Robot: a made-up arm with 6 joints. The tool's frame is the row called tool.
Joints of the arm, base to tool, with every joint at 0 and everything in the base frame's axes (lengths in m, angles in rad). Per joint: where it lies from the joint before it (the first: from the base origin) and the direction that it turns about. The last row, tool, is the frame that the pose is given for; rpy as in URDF.
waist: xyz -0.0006 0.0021 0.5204 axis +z
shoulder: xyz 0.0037 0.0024 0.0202 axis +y
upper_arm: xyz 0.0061 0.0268 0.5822 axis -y
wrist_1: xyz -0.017 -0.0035 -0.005 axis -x
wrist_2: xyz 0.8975 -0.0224 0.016 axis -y
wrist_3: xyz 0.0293 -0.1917 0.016 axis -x
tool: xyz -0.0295 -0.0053 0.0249 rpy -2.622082 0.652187 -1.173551
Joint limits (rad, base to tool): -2.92..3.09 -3.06..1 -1.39..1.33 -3.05..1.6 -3..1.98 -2.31..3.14
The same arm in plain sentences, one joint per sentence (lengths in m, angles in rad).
The arm has six revolute joints in a row. What follows holds with every joint at zero, and every direction is one of the base frame's. The first joint sits 0.0006 m along -x and 0.0021 m along +y and 0.5204 m along +z from the base frame's origin and turns about +z, from -2.92 to 3.09 rad. The second joint sits 0.0037 m along +x and 0.0024 m along +y and 0.0202 m along +z from the first joint and turns about +y, from -3.06 to 1 rad. The third joint sits 0.0061 m along +x and 0.0268 m along +y and 0.5822 m along +z from the second joint and turns about -y, from -1.39 to 1.33 rad. The fourth joint sits 0.017 m along -x and 0.0035 m along -y and 0.005 m along -z from the third joint and turns about -x, from -3.05 to 1.6 rad. The fifth joint sits 0.8975 m along +x and 0.0224 m along -y and 0.016 m along +z from the fourth joint and turns about -y, from -3 to 1.98 rad. The sixth joint sits 0.0293 m along +x and 0.1917 m along -y and 0.016 m along +z from the fifth joint and turns about -x, from -2.31 to 3.14 rad. The tool frame, which is the frame that the pose is given for, sits 0.0295 m along -x and 0.0053 m along -y and 0.0249 m along +z from the sixth joint; its axes are the base frame's turned by roll -2.6221, pitch 0.6522 and yaw -1.1736 rad (as in URDF: about the fixed x, then y, then z).
